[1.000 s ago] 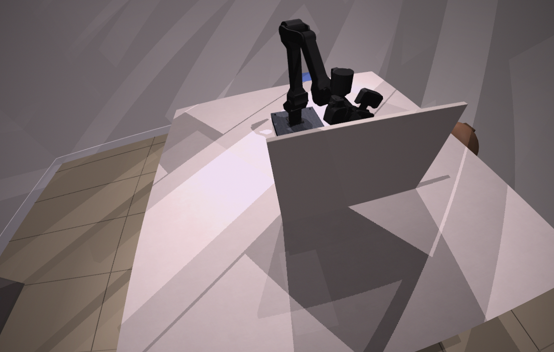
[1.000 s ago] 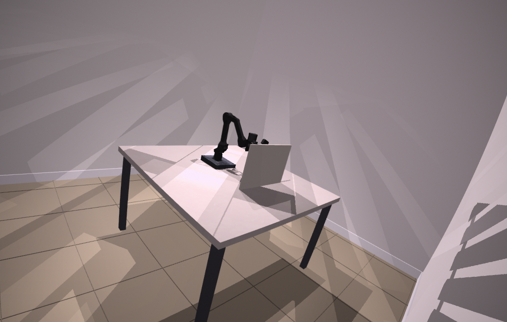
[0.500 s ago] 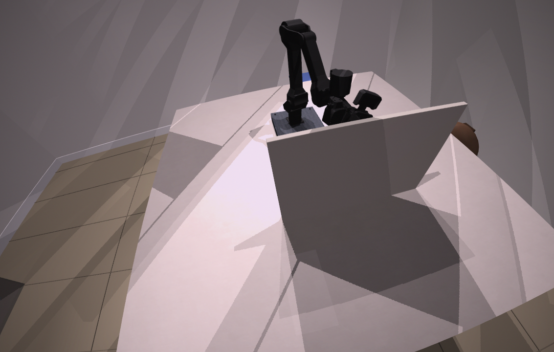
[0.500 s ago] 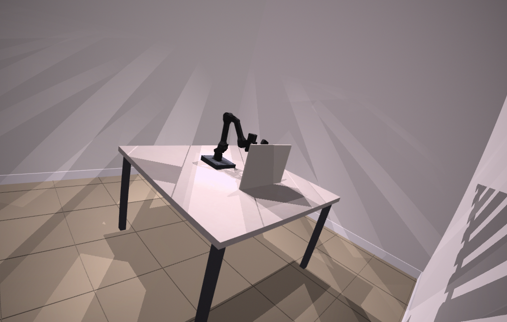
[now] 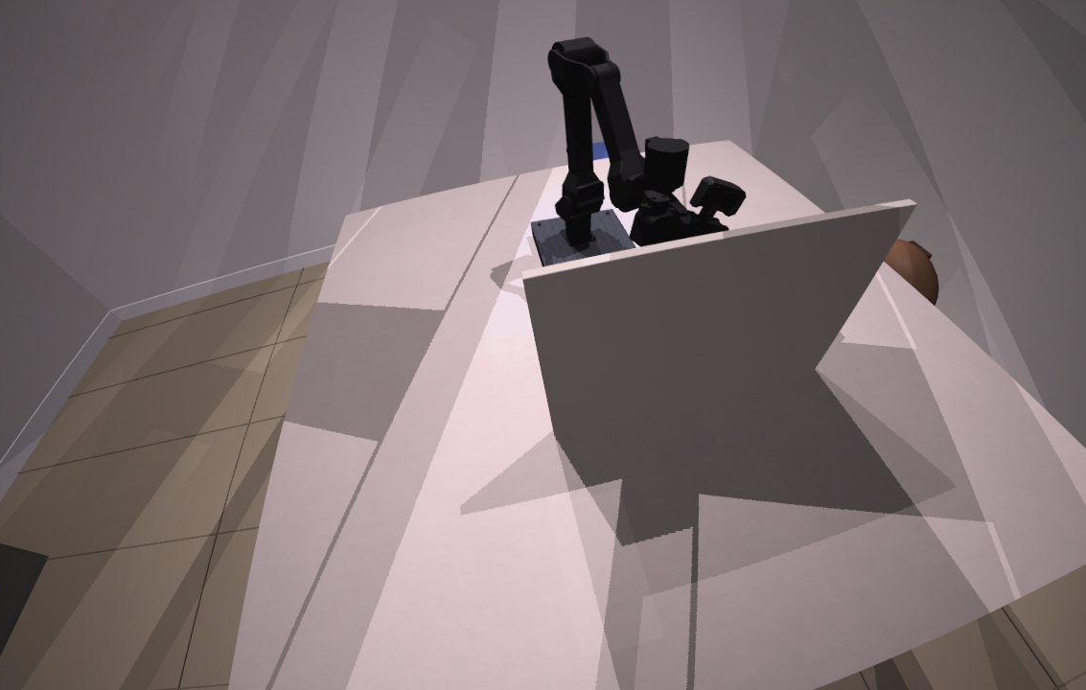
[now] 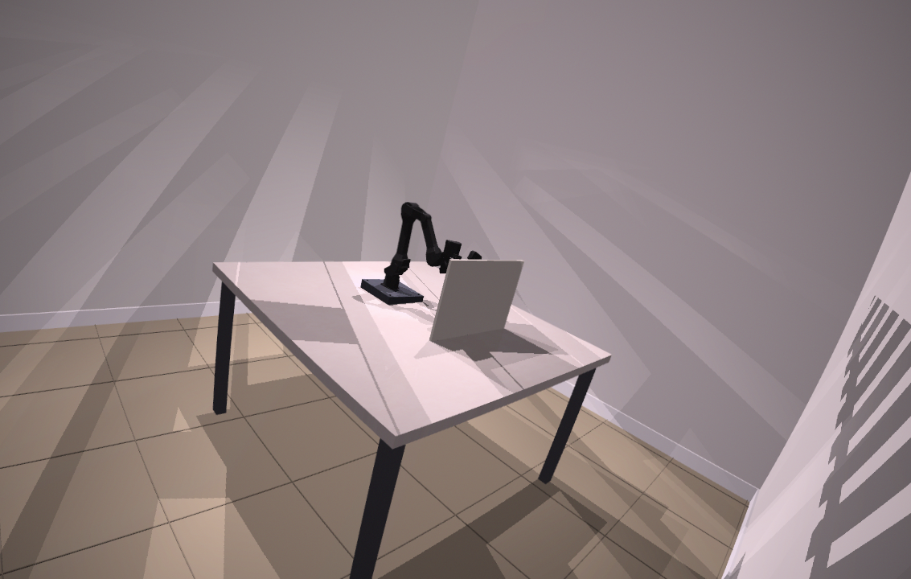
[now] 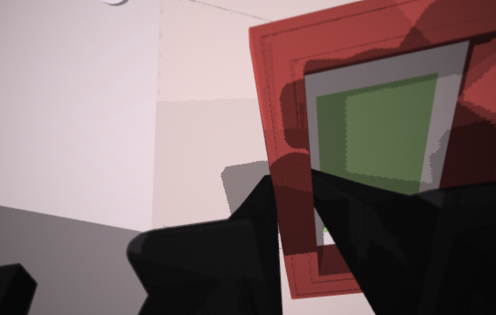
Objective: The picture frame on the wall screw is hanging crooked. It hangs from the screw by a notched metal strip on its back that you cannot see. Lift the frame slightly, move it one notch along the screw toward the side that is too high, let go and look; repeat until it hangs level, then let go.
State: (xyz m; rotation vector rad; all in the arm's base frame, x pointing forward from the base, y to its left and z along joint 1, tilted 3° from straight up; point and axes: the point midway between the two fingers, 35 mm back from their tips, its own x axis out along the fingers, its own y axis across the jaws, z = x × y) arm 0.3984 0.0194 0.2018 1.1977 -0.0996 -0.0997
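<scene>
My gripper tip is 50 mm above the picture frame and 20 mm to the left of it. From my gripper tip the other things lie so: wall panel (70 mm below, 20 mm ahead, 10 mm to the right).
</scene>
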